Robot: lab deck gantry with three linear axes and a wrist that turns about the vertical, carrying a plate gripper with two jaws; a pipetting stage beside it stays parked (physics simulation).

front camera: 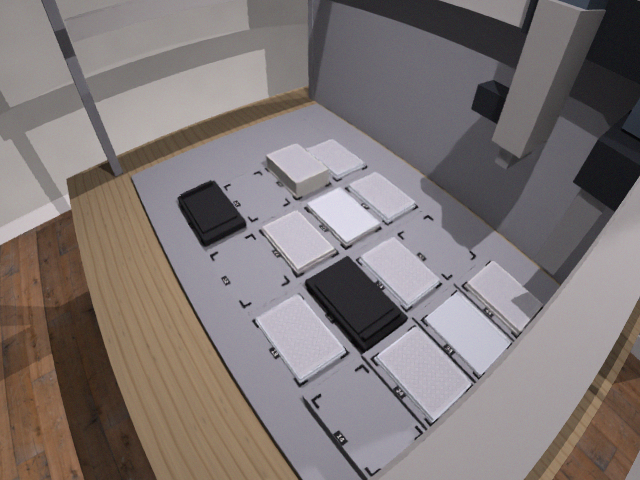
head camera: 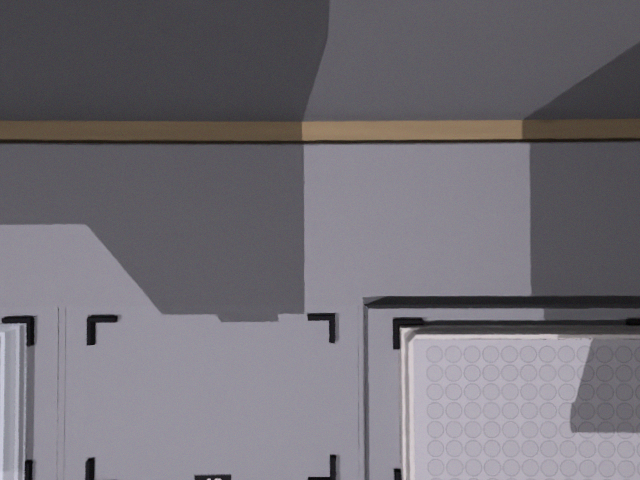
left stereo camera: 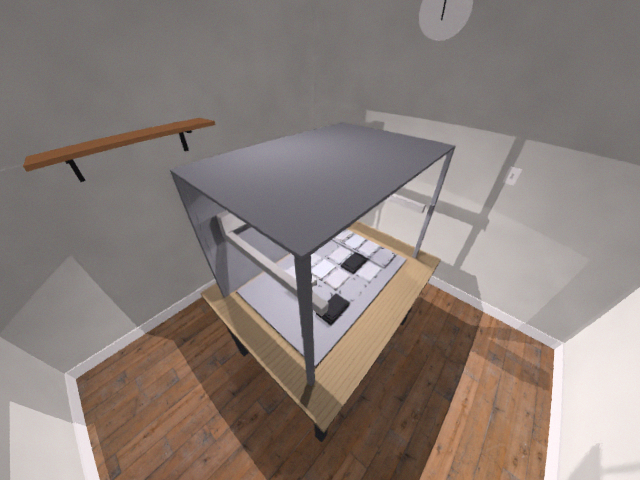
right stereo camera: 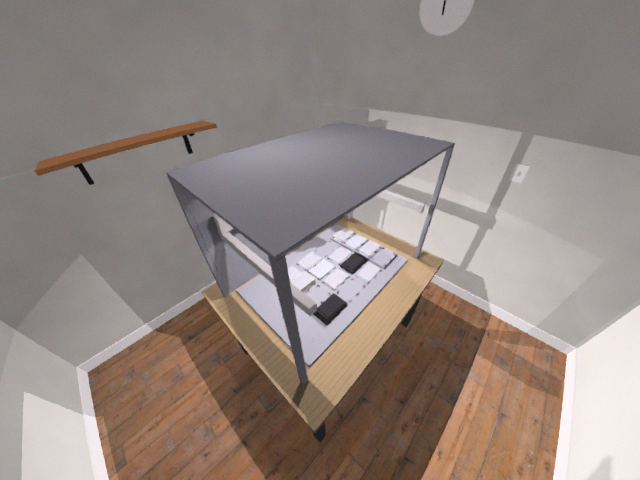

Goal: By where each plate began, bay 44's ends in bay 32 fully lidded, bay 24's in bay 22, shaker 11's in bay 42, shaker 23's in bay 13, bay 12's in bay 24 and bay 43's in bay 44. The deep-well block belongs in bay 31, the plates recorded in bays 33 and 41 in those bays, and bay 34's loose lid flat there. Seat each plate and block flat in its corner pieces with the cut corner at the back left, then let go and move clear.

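Pixels of known places: gripper, fingertip midpoint: [front camera: 564, 242]; robot's base, link origin: [front camera: 182, 207] [left stereo camera: 332, 322] [right stereo camera: 328, 322].
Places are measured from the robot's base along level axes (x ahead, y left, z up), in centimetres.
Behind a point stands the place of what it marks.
The dark body of my gripper [front camera: 607, 167] {x 57.5, y 32.6, z 33.4 cm} shows at the right edge of the front view; its jaws are hidden. Well plates lie flat in bay 22 [front camera: 298, 240] {x 23.6, y 14.7, z 1.5 cm}, bay 42 [front camera: 381, 195] {x 23.3, y 35.7, z 1.4 cm}, bay 13 [front camera: 299, 335] {x 39.5, y 4.2, z 1.5 cm}, bay 24 [front camera: 422, 373] {x 55.7, y 14.3, z 2.9 cm}, bay 33 [front camera: 399, 269] {x 39.4, y 25.3, z 1.4 cm} and bay 41 [front camera: 337, 156] {x 7.1, y 36.7, z 1.4 cm}. The plate in bay 44 [front camera: 498, 289] {x 54.1, y 35.9, z 2.9 cm} [head camera: 496, 392] {x 53.6, y 37.7, z 2.9 cm} has its cut corner at the back left. A smooth white lid covers the plate in bay 32 [front camera: 343, 214] {x 23.3, y 25.5, z 1.6 cm}. The deep-well block [front camera: 297, 167] {x 8.3, y 24.7, z 4.2 cm} stands in bay 31. The loose lid [front camera: 465, 330] {x 55.2, y 25.3, z 2.2 cm} lies flat in bay 34.
Black shaker 11 [front camera: 211, 211] {x 7.8, y 4.3, z 2.4 cm} [left stereo camera: 334, 308] {x 5.5, y 3.3, z 2.3 cm} [right stereo camera: 330, 308] {x 5.3, y 3.6, z 2.4 cm} and black shaker 23 [front camera: 354, 299] {x 39.7, y 14.6, z 2.3 cm} [left stereo camera: 353, 262] {x 37.9, y 14.8, z 2.4 cm} [right stereo camera: 353, 262] {x 38.2, y 14.7, z 2.4 cm} bear no plate. Bays 12, 14, 21 and 43 show bare corner pieces. The parked pipetting stage [front camera: 547, 77] hangs at the back right.
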